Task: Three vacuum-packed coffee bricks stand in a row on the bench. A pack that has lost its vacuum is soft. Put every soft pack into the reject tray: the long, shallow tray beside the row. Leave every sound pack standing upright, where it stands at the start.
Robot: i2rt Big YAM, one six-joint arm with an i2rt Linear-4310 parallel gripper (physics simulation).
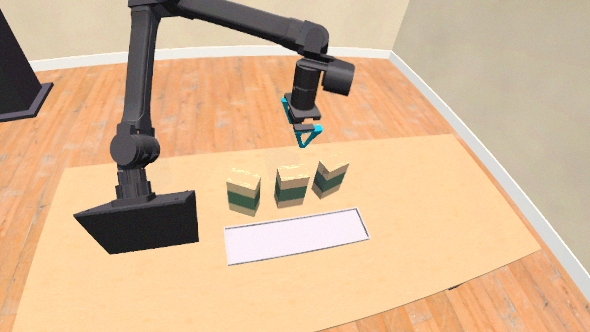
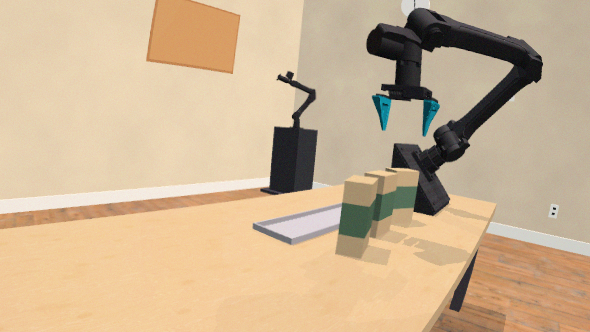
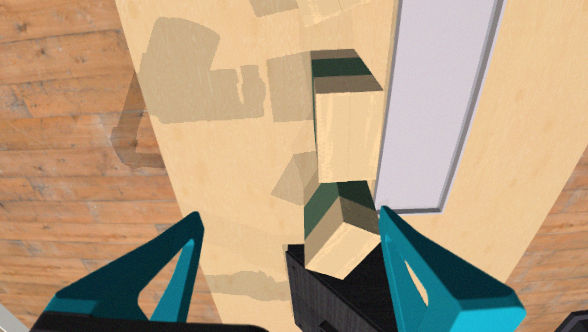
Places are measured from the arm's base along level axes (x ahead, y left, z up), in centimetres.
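Where they show: gripper, fingertip midpoint: [image 1: 296, 135] [image 2: 403, 133] [image 3: 288, 217]; arm's base, link origin: [image 1: 135, 202] [image 2: 422, 166].
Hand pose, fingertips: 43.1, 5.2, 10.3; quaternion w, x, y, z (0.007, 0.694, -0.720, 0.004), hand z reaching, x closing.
Things, the pixels of their top centre, and the offset from my fingertips, as dx, dy, dz.
- left pack, top centre: [image 3: 343, 253] [image 2: 402, 169] [image 1: 243, 178] -14.9, -3.9, -9.4
- middle pack, top centre: [image 3: 348, 140] [image 2: 382, 172] [image 1: 293, 171] -1.1, -4.4, -9.4
- right pack, top centre: [image 2: 362, 179] [image 1: 335, 161] +12.2, -3.1, -9.4
Three tan coffee bricks with green bands stand upright in a row on the bench: the left pack [image 1: 243, 193] [image 2: 406, 197] [image 3: 343, 250] nearest the arm's base, the middle pack [image 1: 291, 187] [image 2: 384, 206] [image 3: 348, 136], and the right pack [image 1: 330, 181] [image 2: 356, 219], turned at an angle. Which are soft cannot be told by look. The long, shallow reject tray [image 1: 300, 240] [image 2: 305, 222] [image 3: 430, 100] lies beside the row with no pack in it. My gripper [image 1: 297, 135] [image 2: 404, 133] [image 3: 288, 217] is open and empty, pointing down, well above the packs and touching none.
The arm's black base [image 1: 155, 227] [image 2: 425, 187] [image 3: 345, 292] stands on the bench close to the left pack. The bench edge runs behind the row, on the side away from the tray. A black pedestal [image 2: 292, 160] with another small arm stands on the floor beyond the bench.
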